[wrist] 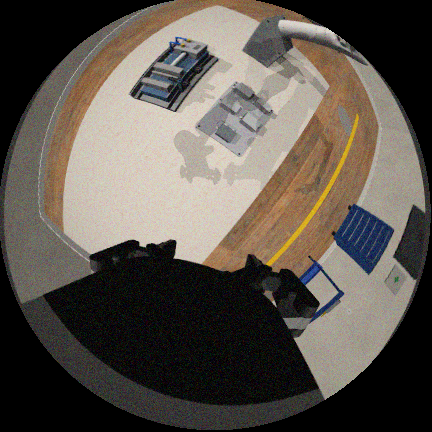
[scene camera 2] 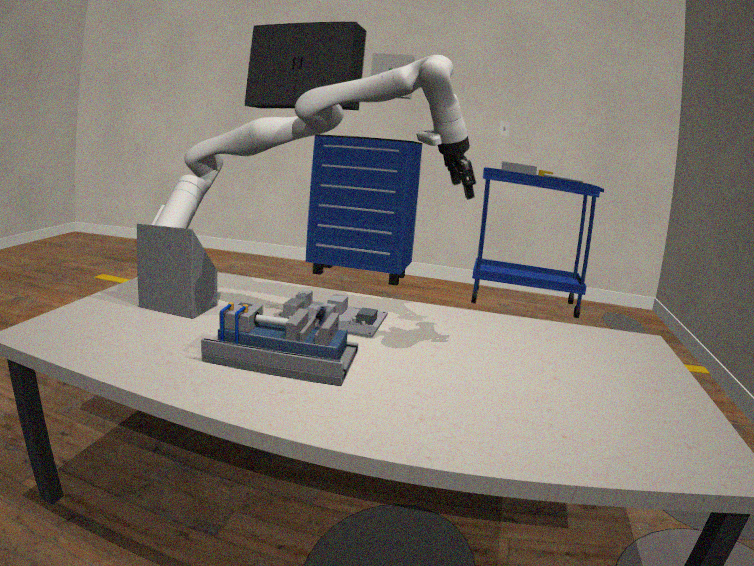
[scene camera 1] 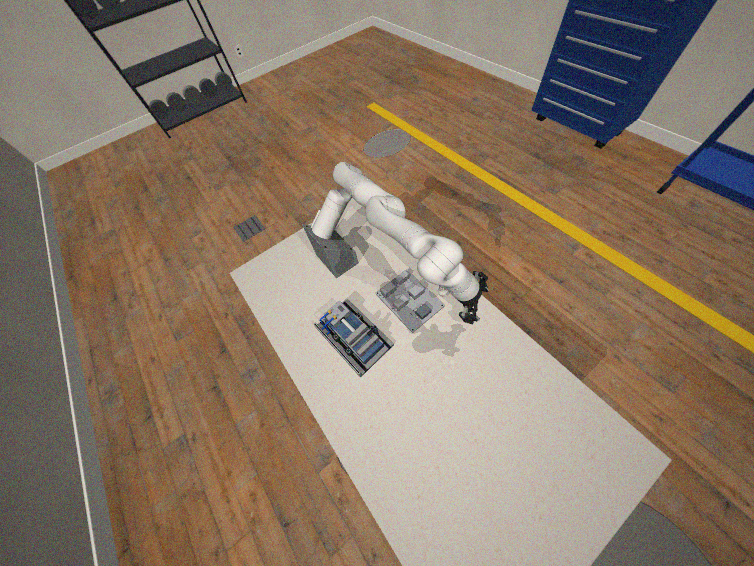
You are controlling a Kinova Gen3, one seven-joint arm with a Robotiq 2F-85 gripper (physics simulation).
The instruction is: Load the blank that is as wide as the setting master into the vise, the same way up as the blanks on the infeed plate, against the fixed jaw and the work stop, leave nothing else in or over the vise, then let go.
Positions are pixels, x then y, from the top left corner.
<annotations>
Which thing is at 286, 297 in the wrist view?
The gripper.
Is the gripper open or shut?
Open.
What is the gripper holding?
Nothing.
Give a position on a grey infeed plate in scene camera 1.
409, 319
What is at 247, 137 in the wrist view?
A grey infeed plate.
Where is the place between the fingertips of the gripper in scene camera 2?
At 463, 190
</annotations>
